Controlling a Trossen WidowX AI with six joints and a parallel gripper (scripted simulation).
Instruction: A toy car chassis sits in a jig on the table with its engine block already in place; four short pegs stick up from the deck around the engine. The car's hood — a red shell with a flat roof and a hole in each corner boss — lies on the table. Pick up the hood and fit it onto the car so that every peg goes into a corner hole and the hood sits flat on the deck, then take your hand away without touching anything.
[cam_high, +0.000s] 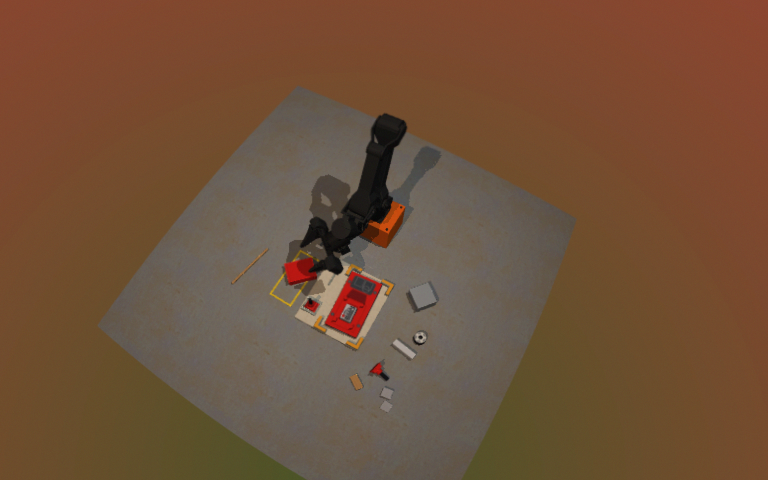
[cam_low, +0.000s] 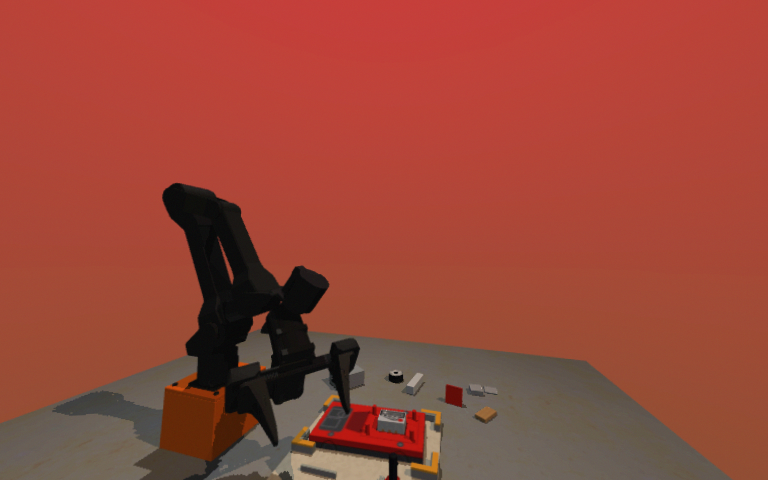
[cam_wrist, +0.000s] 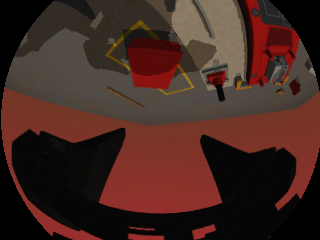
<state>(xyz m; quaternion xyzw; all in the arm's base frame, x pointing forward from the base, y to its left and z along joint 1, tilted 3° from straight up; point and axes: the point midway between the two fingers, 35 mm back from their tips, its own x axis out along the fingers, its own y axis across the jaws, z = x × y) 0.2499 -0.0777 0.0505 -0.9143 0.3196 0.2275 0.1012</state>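
Now: the red hood 30 mm to the right of my gripper tip and 110 mm below it. Round my gripper tip: thin wooden stick 80 mm ahead, 190 mm to the right, 120 mm below; tan tile 220 mm ahead, 320 mm to the left, 120 mm below; grey engine block 50 mm ahead, 190 mm to the left, 100 mm below.
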